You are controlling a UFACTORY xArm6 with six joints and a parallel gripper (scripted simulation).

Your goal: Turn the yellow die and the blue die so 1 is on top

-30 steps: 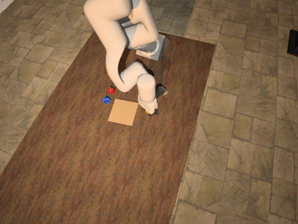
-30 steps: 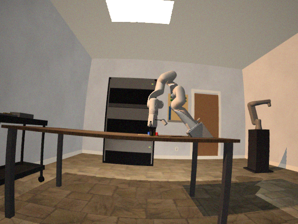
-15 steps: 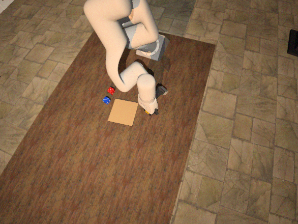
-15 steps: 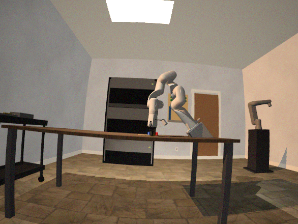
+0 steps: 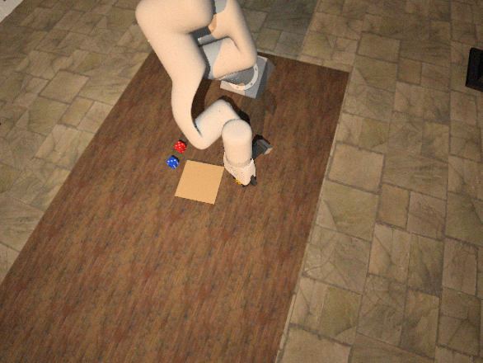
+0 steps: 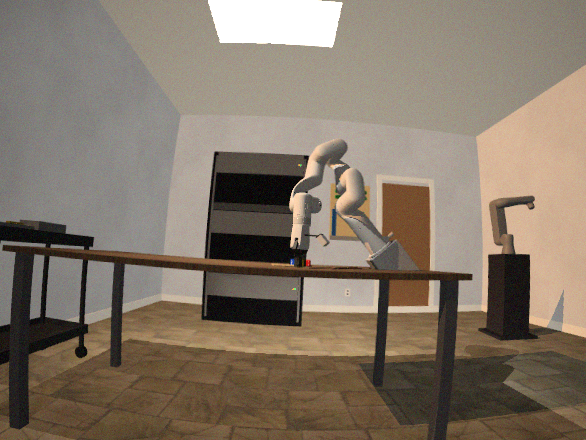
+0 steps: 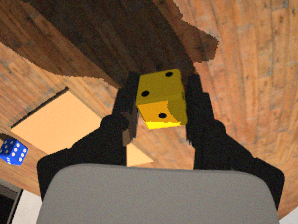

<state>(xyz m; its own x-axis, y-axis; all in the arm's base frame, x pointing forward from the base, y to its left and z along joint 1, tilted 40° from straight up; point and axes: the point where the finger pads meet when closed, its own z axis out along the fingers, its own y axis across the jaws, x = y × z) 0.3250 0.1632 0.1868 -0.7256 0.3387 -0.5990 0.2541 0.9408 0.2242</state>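
My hand is 60 mm short of the tan mat, 130 mm to the left of it and 20 mm above it. From my hand the other things lie so: yellow die 10 mm below; then red die 20 mm behind, 260 mm to the right, 10 mm below; then blue die 40 mm ahead, 250 mm to the right, 10 mm below.
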